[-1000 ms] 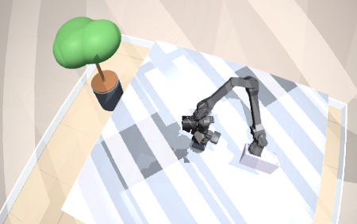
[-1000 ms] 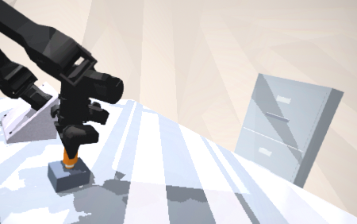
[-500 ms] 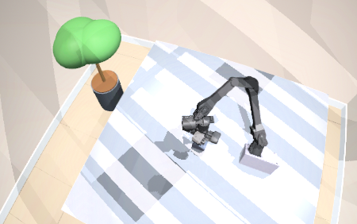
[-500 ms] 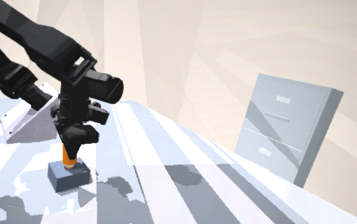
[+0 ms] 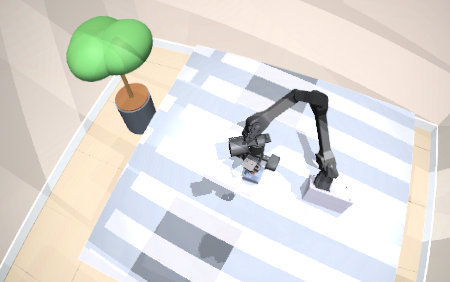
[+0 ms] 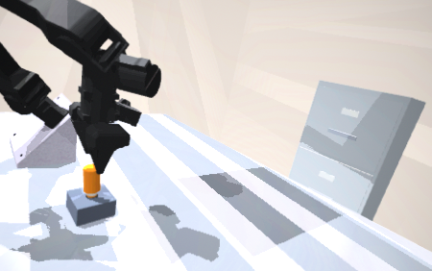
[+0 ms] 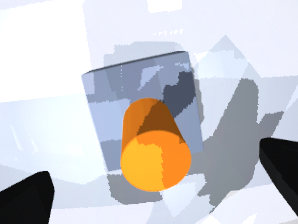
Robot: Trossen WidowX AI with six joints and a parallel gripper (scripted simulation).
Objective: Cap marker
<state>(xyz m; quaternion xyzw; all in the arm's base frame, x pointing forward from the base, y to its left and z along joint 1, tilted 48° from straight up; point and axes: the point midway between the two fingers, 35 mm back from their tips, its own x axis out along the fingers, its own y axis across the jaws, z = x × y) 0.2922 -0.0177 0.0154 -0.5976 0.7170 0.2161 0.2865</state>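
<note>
My gripper tip is now 30 mm above the orange cap.
</note>
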